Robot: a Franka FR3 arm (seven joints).
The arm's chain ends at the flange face. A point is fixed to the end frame.
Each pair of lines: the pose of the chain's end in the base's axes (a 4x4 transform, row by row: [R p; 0 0 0 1], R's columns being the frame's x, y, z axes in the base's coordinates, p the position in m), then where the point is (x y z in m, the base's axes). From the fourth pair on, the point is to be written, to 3 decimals.
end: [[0.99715 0.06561 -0.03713 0.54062], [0.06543 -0.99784 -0.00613 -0.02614], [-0.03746 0.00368 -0.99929 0.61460], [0 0 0 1]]
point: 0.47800 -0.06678 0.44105
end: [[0.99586 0.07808 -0.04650 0.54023], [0.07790 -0.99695 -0.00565 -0.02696], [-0.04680 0.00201 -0.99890 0.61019], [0 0 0 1]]
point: 0.47648 -0.06821 0.43720
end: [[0.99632 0.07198 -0.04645 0.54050], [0.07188 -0.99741 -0.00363 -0.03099], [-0.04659 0.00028 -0.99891 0.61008], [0 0 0 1]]
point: 0.47652 -0.07155 0.43701
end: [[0.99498 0.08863 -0.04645 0.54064], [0.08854 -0.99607 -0.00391 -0.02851], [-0.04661 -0.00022 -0.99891 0.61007], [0 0 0 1]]
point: 0.477 -0.070 0.437
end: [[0.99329 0.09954 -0.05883 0.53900], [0.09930 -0.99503 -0.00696 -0.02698], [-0.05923 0.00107 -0.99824 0.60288], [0 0 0 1]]
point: 0.474 -0.070 0.431
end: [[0.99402 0.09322 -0.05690 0.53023], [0.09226 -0.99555 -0.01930 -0.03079], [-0.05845 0.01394 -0.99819 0.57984], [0 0 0 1]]
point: 0.465 -0.075 0.408
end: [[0.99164 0.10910 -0.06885 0.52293], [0.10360 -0.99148 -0.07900 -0.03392], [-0.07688 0.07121 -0.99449 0.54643], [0 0 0 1]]
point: 0.457 -0.089 0.378
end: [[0.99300 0.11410 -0.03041 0.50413], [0.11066 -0.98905 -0.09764 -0.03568], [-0.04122 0.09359 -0.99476 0.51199], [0 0 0 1]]
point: 0.445 -0.095 0.343
